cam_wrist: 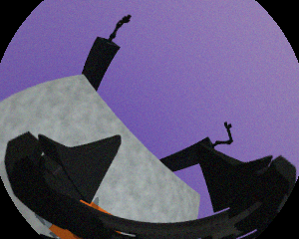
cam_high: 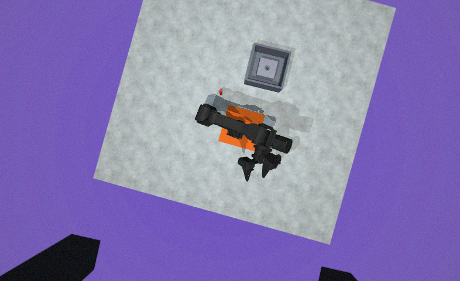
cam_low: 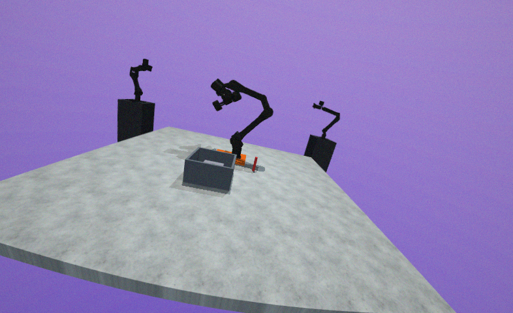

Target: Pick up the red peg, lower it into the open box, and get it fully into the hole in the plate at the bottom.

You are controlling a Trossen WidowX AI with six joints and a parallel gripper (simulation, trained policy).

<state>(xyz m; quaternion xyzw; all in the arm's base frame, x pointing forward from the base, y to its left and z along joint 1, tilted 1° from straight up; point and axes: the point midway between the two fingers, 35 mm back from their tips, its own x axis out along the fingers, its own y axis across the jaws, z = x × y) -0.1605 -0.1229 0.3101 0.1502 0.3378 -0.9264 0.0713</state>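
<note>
The red peg is 36 cm ahead of my gripper tip, 24 cm to the left of it and 26 cm below it. The rest, counted from my gripper tip: grey box 53 cm ahead, 3 cm to the left, 28 cm below; then plate 53 cm ahead, 3 cm to the left, 26 cm below.
</note>
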